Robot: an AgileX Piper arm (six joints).
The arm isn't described. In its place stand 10 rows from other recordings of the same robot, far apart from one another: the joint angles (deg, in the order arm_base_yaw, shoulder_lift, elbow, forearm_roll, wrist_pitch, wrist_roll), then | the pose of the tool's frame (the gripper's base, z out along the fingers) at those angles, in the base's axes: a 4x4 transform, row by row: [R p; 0 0 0 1], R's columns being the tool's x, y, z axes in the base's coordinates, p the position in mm.
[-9.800, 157.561, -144.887, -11.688, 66.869, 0.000] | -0.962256 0.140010 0.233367 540.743; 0.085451 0.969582 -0.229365 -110.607; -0.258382 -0.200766 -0.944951 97.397; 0 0 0 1
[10.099, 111.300, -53.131, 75.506, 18.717, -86.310] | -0.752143 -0.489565 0.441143 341.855; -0.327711 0.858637 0.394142 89.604; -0.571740 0.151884 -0.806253 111.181; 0 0 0 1
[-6.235, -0.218, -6.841, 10.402, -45.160, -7.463] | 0.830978 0.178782 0.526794 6.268; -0.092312 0.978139 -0.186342 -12.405; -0.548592 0.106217 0.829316 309.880; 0 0 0 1
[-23.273, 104.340, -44.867, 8.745, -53.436, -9.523] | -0.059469 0.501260 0.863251 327.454; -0.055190 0.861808 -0.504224 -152.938; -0.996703 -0.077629 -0.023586 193.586; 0 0 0 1
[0.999, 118.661, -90.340, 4.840, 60.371, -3.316] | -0.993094 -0.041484 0.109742 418.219; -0.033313 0.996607 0.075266 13.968; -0.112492 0.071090 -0.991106 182.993; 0 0 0 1
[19.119, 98.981, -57.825, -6.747, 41.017, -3.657] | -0.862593 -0.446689 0.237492 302.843; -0.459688 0.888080 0.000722 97.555; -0.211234 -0.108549 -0.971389 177.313; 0 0 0 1
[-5.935, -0.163, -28.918, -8.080, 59.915, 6.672] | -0.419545 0.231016 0.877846 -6.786; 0.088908 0.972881 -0.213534 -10.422; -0.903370 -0.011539 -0.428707 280.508; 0 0 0 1
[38.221, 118.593, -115.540, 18.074, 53.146, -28.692] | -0.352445 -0.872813 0.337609 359.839; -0.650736 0.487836 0.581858 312.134; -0.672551 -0.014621 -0.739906 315.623; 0 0 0 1
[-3.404, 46.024, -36.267, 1.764, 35.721, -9.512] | -0.647882 -0.045797 0.760363 152.457; -0.102240 0.994387 -0.027223 -7.430; -0.754848 -0.095377 -0.648928 295.084; 0 0 0 1
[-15.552, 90.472, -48.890, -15.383, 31.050, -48.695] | -0.696426 -0.631709 0.340491 277.023; -0.713712 0.659204 -0.236782 -90.020; -0.074876 -0.407914 -0.909945 190.469; 0 0 0 1
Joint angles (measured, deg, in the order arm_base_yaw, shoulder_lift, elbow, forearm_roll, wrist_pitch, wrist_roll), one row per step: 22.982, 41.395, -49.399, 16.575, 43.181, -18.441; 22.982, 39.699, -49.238, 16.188, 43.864, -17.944; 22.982, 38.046, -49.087, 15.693, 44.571, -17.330; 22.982, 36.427, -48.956, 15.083, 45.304, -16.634; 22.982, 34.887, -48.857, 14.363, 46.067, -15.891; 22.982, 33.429, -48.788, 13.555, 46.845, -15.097; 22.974, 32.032, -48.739, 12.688, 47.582, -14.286; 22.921, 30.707, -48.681, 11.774, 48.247, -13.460; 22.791, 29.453, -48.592, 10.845, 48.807, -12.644; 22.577, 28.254, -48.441, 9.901, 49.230, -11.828; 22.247, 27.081, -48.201, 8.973, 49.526, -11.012
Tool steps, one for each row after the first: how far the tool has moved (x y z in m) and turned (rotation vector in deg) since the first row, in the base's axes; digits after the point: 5 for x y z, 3 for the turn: -0.00715, -0.00323, 0.00185, 0.312, -0.719, -0.138; -0.01411, -0.00652, 0.00337, 0.590, -1.366, -0.363; -0.02091, -0.00988, 0.00464, 0.814, -1.978, -0.663; -0.02737, -0.01325, 0.00566, 0.949, -2.538, -1.029; -0.03349, -0.01660, 0.00647, 1.026, -3.044, -1.464; -0.03929, -0.01994, 0.00717, 1.077, -3.561, -1.967; -0.04465, -0.02328, 0.00766, 1.110, -4.077, -2.577; -0.04954, -0.02658, 0.00790, 1.140, -4.603, -3.308; -0.05394, -0.02984, 0.00783, 1.183, -5.148, -4.171; -0.05796, -0.03305, 0.00736, 1.258, -5.697, -5.178
